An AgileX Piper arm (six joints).
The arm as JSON. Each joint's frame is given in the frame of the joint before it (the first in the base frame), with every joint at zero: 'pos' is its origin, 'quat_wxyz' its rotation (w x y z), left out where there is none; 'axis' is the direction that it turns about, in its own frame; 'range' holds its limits. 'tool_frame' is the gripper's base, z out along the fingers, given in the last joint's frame.
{
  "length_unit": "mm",
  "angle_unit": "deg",
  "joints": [
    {
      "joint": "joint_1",
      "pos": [
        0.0,
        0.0,
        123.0
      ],
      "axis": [
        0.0,
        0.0,
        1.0
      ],
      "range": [
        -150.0,
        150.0
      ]
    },
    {
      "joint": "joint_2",
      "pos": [
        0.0,
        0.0,
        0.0
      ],
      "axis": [
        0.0,
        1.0,
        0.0
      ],
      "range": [
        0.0,
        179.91
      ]
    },
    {
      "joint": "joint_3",
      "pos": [
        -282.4,
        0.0,
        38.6
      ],
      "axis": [
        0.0,
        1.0,
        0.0
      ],
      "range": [
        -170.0,
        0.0
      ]
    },
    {
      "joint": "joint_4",
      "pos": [
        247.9,
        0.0,
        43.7
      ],
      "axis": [
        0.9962,
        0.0,
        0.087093
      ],
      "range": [
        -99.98,
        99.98
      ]
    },
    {
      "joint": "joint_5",
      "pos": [
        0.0,
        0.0,
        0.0
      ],
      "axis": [
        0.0,
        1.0,
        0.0
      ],
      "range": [
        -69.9,
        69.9
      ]
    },
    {
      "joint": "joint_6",
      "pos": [
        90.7,
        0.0,
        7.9
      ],
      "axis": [
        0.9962,
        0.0,
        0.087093
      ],
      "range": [
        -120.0,
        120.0
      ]
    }
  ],
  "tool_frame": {
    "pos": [
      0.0,
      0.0,
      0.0
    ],
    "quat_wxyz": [
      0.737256,
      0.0,
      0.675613,
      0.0
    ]
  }
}
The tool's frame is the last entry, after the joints.
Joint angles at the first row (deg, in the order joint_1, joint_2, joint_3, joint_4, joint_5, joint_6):
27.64, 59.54, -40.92, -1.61, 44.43, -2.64
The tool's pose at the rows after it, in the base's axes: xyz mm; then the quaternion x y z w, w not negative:
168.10 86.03 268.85 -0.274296 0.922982 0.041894 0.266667
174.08 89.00 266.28 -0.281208 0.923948 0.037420 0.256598
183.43 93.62 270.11 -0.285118 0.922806 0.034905 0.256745
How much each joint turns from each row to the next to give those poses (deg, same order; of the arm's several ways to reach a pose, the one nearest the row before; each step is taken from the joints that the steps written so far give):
0.01, 0.66, 0.00, 0.00, 0.00, -1.98
-0.01, 2.00, -0.82, -0.12, 0.08, -0.69
0.00, 2.21, -2.28, -0.22, 0.10, -0.37

